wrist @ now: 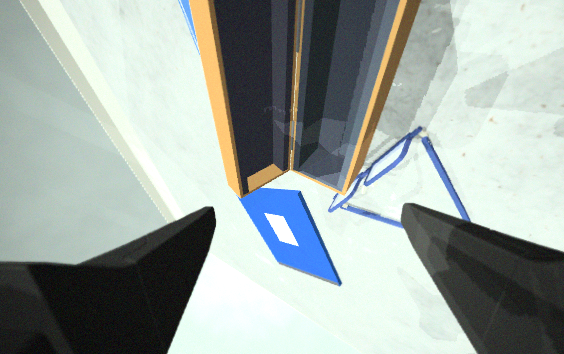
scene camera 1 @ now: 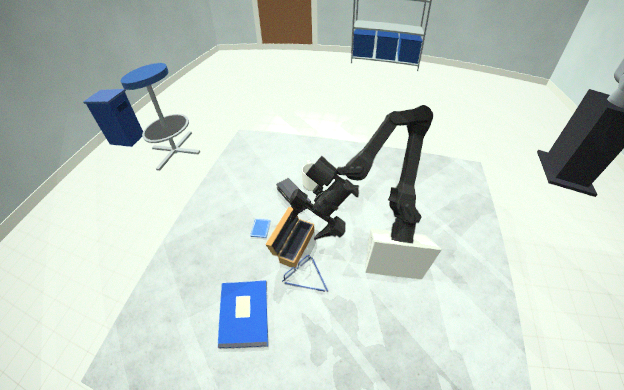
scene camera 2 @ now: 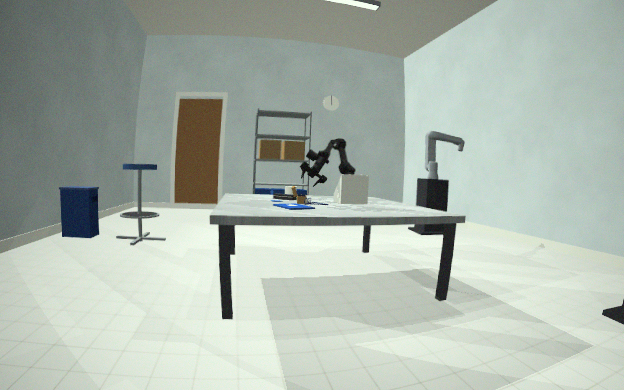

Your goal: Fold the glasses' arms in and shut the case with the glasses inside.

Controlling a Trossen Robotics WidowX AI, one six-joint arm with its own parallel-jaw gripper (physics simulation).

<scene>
a blue book with white label (scene camera 1: 243, 307): on the table
</scene>
